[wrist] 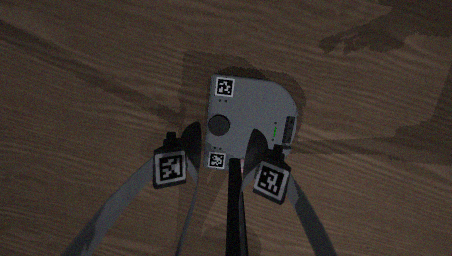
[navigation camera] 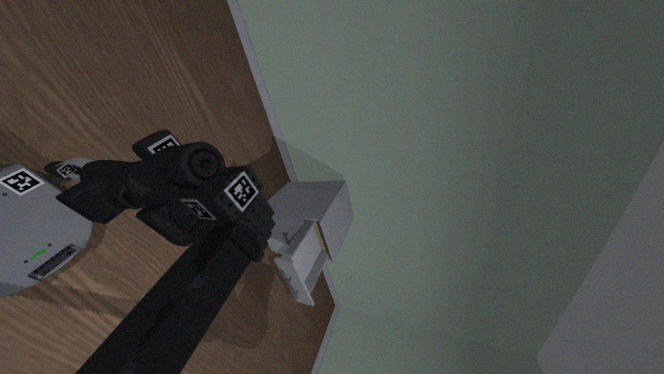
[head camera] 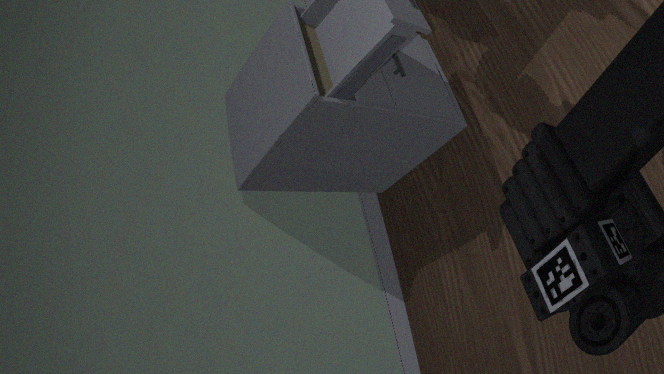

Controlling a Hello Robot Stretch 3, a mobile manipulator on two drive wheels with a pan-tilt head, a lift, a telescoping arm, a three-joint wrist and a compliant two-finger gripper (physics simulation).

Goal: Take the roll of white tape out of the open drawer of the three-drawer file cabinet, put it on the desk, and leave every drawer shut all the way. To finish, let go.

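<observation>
The pale grey file cabinet [head camera: 350,145] [navigation camera: 310,197] stands on the floor against the green wall. Its top drawer [head camera: 352,37] [navigation camera: 306,257] is pulled out, and no tape shows in the visible part of its inside. A dark handle [head camera: 398,65] shows on the front below it. The roll of white tape does not show in these views. A pale grey surface [navigation camera: 615,295], probably the desk, shows at the lower right of the navigation view. My gripper [wrist: 224,142] is open, with nothing between its fingers, above my base. In the head view its fingers do not show.
My grey base [navigation camera: 45,225] [wrist: 250,107] is on the wooden floor, below the gripper. My black arm [head camera: 615,110] [navigation camera: 170,305] reaches across the head and navigation views, partly in front of the cabinet in the navigation view. A pale skirting board [head camera: 392,280] [navigation camera: 260,80] runs along the wall.
</observation>
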